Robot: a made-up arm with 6 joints. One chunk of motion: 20 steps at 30 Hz.
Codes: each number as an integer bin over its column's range. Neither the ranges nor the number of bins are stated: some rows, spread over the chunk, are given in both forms.
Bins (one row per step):
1: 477 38 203 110 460 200
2: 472 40 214 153 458 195
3: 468 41 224 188 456 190
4: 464 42 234 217 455 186
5: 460 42 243 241 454 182
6: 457 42 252 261 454 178
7: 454 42 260 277 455 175
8: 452 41 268 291 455 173
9: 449 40 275 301 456 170
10: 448 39 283 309 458 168
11: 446 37 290 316 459 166
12: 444 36 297 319 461 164
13: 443 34 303 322 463 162
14: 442 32 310 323 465 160
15: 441 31 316 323 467 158
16: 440 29 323 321 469 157
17: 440 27 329 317 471 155
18: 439 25 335 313 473 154
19: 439 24 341 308 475 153
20: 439 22 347 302 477 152
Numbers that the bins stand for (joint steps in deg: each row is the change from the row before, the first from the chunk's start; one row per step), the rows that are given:
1: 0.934 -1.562 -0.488 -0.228 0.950 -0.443
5: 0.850 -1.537 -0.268 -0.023 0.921 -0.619
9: 0.797 -1.550 -0.093 0.071 0.931 -0.737
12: 0.772 -1.575 0.027 0.099 0.955 -0.795
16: 0.753 -1.618 0.170 0.103 0.995 -0.864
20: 0.748 -1.662 0.301 0.073 1.034 -0.913
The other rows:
2: 0.909 -1.550 -0.427 -0.160 0.941 -0.492
3: 0.890 -1.543 -0.373 -0.106 0.931 -0.541
4: 0.870 -1.537 -0.318 -0.060 0.926 -0.580
6: 0.836 -1.537 -0.219 0.009 0.921 -0.658
7: 0.821 -1.537 -0.175 0.034 0.926 -0.688
8: 0.811 -1.543 -0.132 0.056 0.926 -0.707
10: 0.792 -1.556 -0.049 0.084 0.941 -0.756
11: 0.782 -1.568 -0.011 0.095 0.946 -0.776
13: 0.767 -1.587 0.060 0.104 0.965 -0.815
14: 0.762 -1.600 0.099 0.106 0.975 -0.834
15: 0.758 -1.606 0.132 0.106 0.985 -0.854
17: 0.753 -1.631 0.203 0.096 1.004 -0.883
18: 0.748 -1.643 0.236 0.090 1.014 -0.893
19: 0.748 -1.650 0.268 0.082 1.024 -0.903

